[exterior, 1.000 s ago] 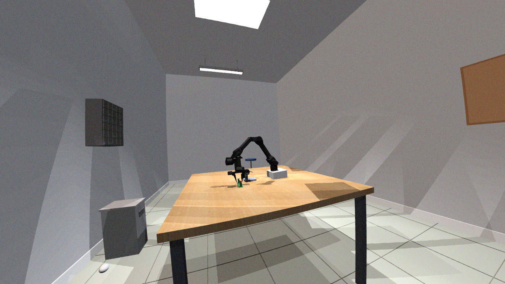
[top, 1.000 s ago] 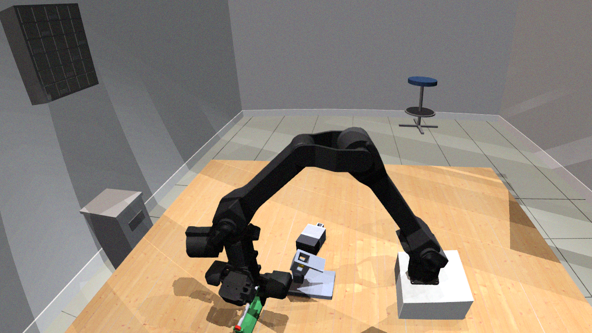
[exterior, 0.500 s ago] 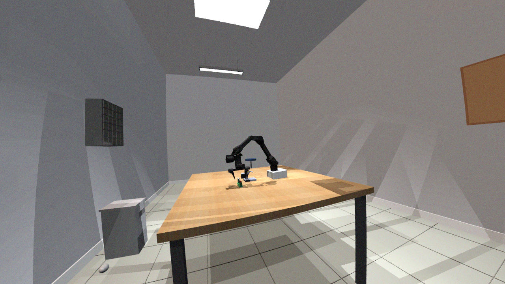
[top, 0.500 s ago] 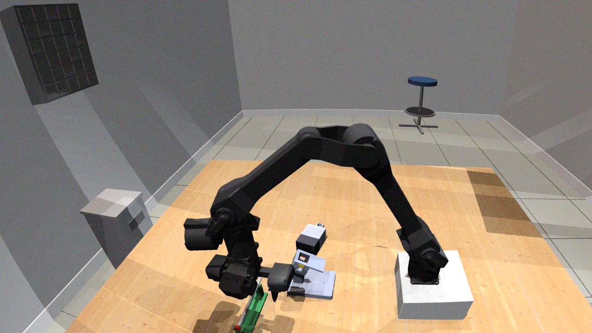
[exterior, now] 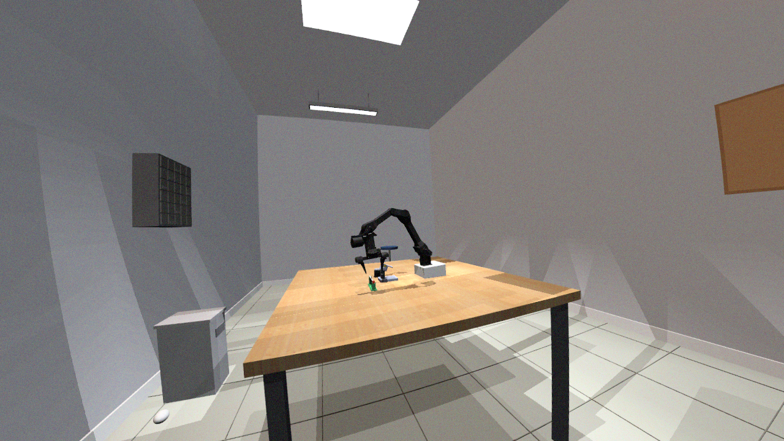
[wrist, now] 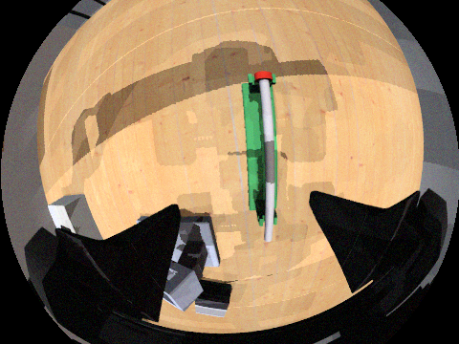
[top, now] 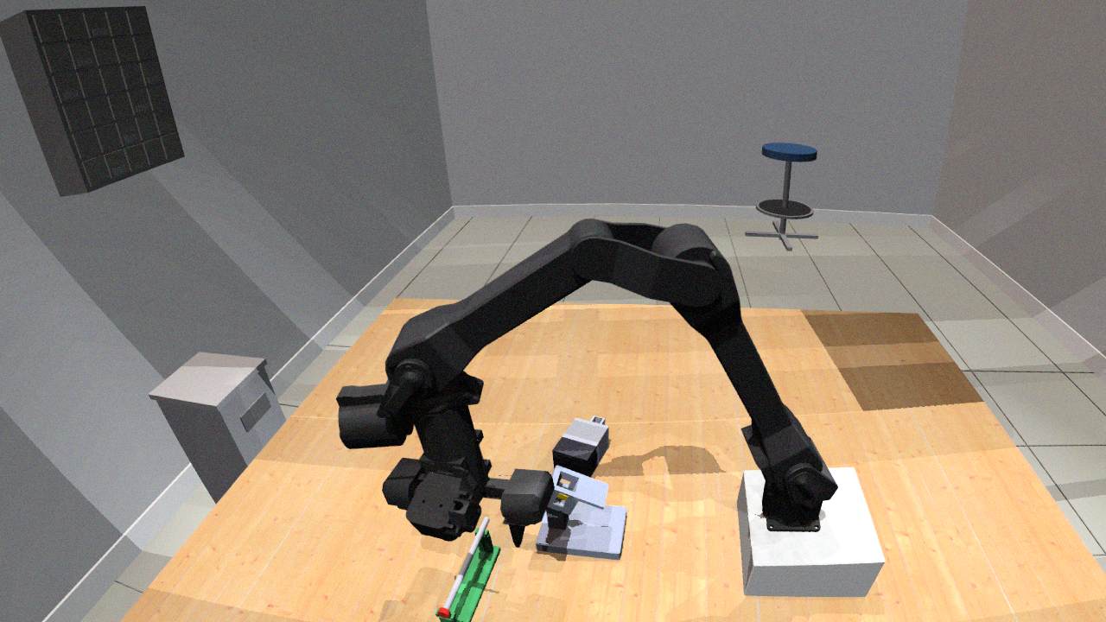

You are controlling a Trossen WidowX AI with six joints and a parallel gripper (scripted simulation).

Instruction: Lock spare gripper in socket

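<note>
My gripper tip is 7 cm past the spare gripper, 25 cm to the left of it and 5 cm above it. From my gripper tip the other things lie so: grey mount: 9 cm behind, 9 cm to the right, 3 cm below; green cradle: 2 cm ahead, 3 cm to the left, 5 cm below.
</note>
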